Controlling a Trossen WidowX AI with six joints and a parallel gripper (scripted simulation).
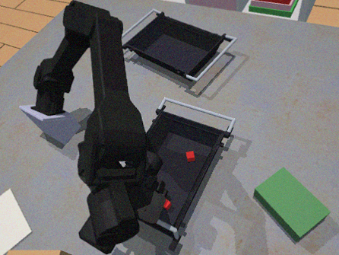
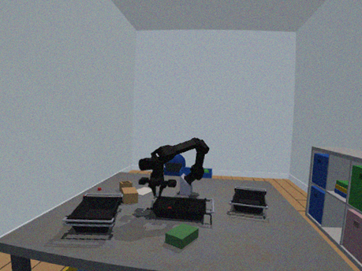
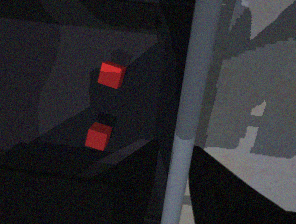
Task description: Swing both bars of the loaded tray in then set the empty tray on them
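My gripper tip is 17 cm past the black plastic tray, 51 cm to the right of it and 3 cm above it. From my gripper tip the other things lie so: green block 27 cm ahead, 15 cm to the left, 6 cm below; white sheet 33 cm behind, 15 cm to the right, 7 cm below; tan box 15 cm behind, 19 cm to the right, 5 cm below.
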